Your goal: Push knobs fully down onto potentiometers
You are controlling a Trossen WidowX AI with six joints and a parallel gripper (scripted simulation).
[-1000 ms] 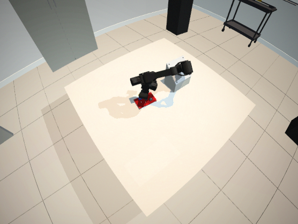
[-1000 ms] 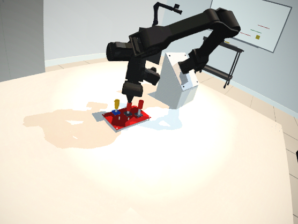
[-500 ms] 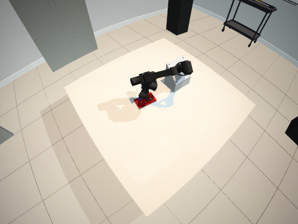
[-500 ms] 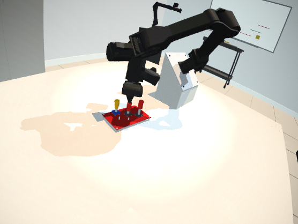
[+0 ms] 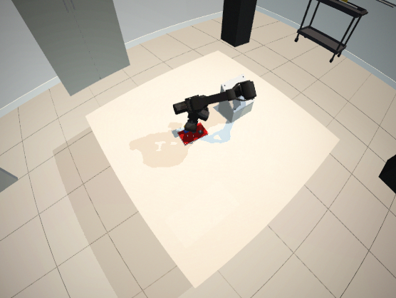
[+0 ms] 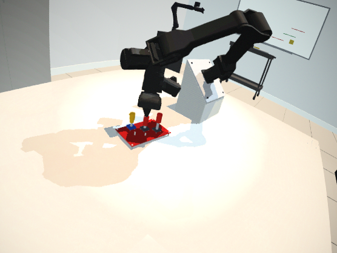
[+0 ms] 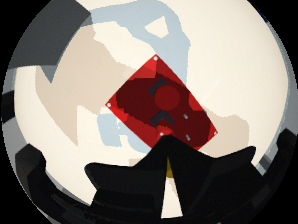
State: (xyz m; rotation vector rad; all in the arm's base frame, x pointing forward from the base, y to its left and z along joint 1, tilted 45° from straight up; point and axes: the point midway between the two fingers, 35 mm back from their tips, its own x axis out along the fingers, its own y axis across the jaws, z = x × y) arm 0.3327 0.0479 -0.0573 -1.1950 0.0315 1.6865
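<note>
The red knob is 1 cm below my gripper tip. Also, from my gripper tip: yellow knob (4 cm ahead, 3 cm to the right, 1 cm below).
</note>
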